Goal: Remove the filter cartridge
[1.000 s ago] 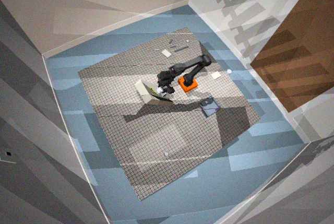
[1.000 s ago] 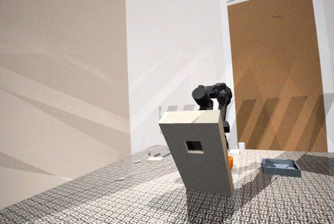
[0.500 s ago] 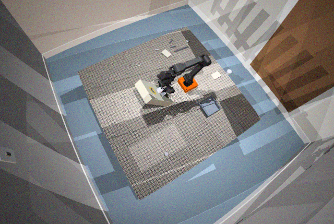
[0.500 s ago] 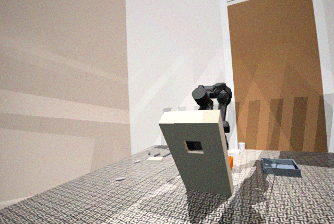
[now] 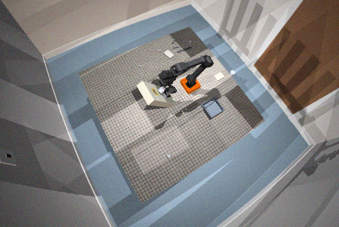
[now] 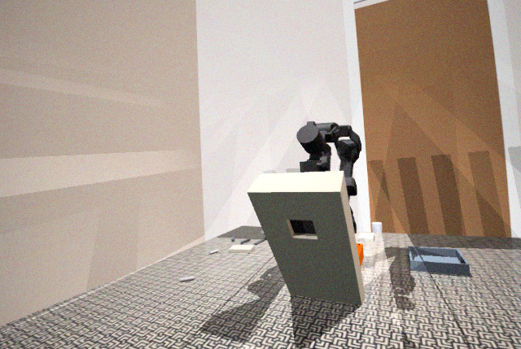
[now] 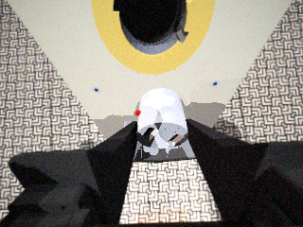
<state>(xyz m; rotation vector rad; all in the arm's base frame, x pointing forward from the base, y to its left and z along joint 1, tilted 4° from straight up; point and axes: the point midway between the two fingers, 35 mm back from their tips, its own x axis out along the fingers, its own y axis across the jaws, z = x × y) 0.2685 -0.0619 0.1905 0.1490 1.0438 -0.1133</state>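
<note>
My gripper tip is now 340 mm to the right of the light blue tray, 310 mm past it and 200 mm above it. Also, from my gripper tip: round filter cartridge (right at my gripper tip); beige service panel (50 mm below, 40 mm ahead).
</note>
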